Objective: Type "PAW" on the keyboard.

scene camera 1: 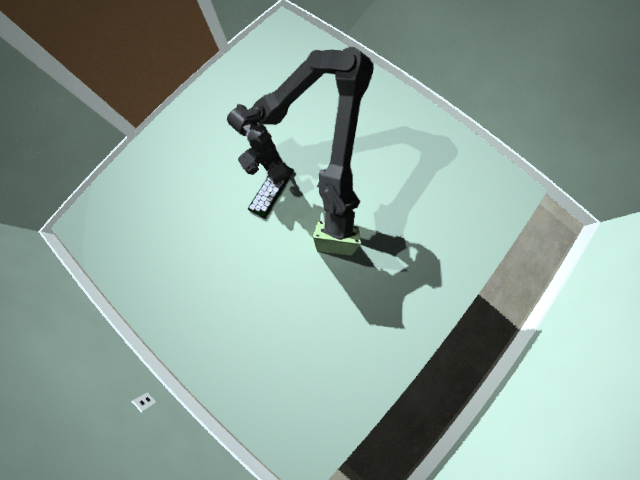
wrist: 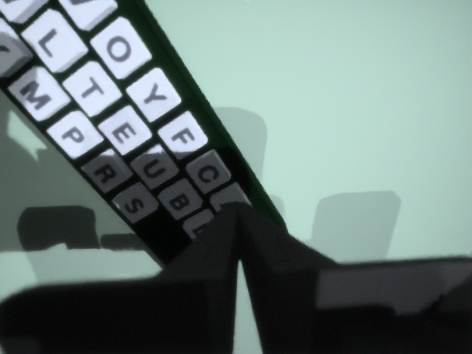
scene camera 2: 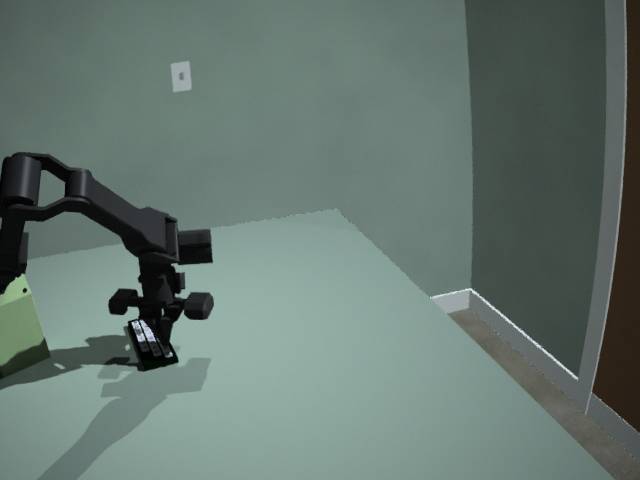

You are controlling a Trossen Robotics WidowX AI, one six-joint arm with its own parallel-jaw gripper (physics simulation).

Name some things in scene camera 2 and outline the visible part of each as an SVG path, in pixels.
My gripper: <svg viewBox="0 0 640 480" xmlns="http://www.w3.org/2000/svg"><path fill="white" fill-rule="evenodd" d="M139 268L140 276L138 277L138 282L142 284L143 297L138 296L138 292L135 289L118 289L108 303L110 314L124 315L128 311L128 307L138 307L140 313L138 316L139 320L146 323L163 347L168 347L173 323L178 320L183 310L184 315L188 319L208 319L214 307L213 297L210 293L191 292L187 299L175 297L175 294L181 293L181 289L185 289L185 273L176 273L173 266L156 272L147 272Z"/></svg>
A dark green keyboard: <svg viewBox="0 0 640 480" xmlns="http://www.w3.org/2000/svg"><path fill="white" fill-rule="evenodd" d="M128 321L129 329L145 371L179 362L170 341L168 347L163 347L144 321L139 319Z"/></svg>
